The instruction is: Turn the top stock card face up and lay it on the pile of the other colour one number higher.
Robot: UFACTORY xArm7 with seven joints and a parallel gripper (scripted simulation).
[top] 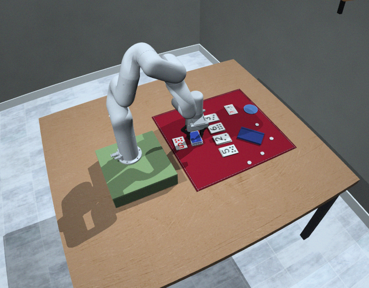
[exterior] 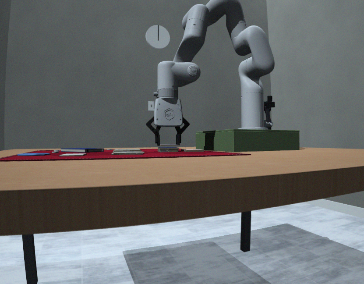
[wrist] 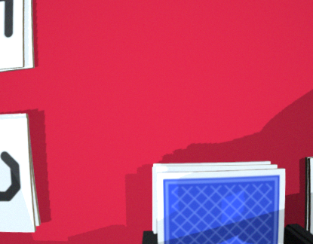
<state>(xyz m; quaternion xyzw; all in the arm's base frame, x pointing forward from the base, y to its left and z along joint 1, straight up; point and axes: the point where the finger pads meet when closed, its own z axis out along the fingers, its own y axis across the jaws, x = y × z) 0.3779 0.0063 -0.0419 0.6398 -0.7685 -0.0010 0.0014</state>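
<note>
My hand is 20 mm above the card. The rest, counted from my hand: red mat: 170 mm ahead, 50 mm below, 10 mm to the right.
</note>
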